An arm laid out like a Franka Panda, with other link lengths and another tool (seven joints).
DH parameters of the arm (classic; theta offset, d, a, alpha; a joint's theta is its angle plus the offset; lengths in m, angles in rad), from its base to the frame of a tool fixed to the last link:
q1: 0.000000 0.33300 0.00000 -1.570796
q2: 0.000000 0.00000 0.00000 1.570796
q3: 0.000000 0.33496 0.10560 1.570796
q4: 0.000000 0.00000 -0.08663 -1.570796
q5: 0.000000 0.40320 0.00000 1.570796
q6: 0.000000 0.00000 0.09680 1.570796
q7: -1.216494 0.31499 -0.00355 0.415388
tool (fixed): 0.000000 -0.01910 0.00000 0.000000
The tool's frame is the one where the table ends.
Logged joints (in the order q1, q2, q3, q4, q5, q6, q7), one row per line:
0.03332 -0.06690 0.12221 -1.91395 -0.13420 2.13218 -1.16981
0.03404 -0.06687 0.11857 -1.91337 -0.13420 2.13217 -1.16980
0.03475 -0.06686 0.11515 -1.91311 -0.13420 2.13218 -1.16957
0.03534 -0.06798 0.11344 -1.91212 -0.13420 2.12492 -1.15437
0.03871 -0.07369 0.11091 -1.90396 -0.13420 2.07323 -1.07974
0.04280 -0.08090 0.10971 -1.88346 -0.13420 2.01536 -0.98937
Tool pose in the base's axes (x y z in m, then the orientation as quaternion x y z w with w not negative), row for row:
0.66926 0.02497 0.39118 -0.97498 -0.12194 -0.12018 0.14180
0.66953 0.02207 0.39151 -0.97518 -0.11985 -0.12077 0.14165
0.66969 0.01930 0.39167 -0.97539 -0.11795 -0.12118 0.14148
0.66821 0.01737 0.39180 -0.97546 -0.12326 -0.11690 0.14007
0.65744 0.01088 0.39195 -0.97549 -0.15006 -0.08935 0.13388
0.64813 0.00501 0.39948 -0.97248 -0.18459 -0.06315 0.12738
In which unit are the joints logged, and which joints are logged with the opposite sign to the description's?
The joints are logged in radians. Opposite sign: q1, q7.
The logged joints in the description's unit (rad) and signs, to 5 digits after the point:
-0.03332 -0.06690 0.12221 -1.91395 -0.13420 2.13218 1.16981
-0.03404 -0.06687 0.11857 -1.91337 -0.13420 2.13217 1.16980
-0.03475 -0.06686 0.11515 -1.91311 -0.13420 2.13218 1.16957
-0.03534 -0.06798 0.11344 -1.91212 -0.13420 2.12492 1.15437
-0.03871 -0.07369 0.11091 -1.90396 -0.13420 2.07323 1.07974
-0.04280 -0.08090 0.10971 -1.88346 -0.13420 2.01536 0.98937

